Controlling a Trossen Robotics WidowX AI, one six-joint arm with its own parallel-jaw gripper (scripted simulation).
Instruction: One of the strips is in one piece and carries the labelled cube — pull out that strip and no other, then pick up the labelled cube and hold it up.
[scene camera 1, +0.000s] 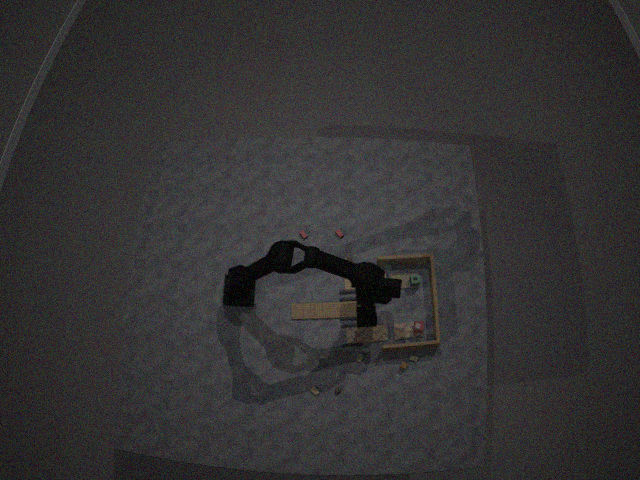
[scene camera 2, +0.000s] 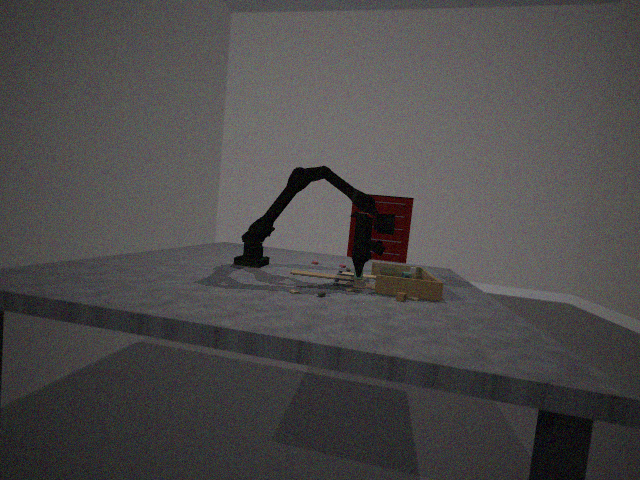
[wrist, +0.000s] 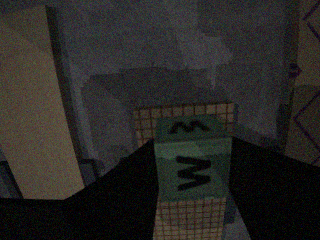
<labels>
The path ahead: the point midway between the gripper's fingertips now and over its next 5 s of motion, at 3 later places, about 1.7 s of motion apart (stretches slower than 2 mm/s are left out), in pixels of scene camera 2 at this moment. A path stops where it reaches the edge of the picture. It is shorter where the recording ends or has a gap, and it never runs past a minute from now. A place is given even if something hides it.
The gripper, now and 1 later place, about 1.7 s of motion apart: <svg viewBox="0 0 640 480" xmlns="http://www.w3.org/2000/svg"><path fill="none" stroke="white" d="M358 276L329 250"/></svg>
</labels>
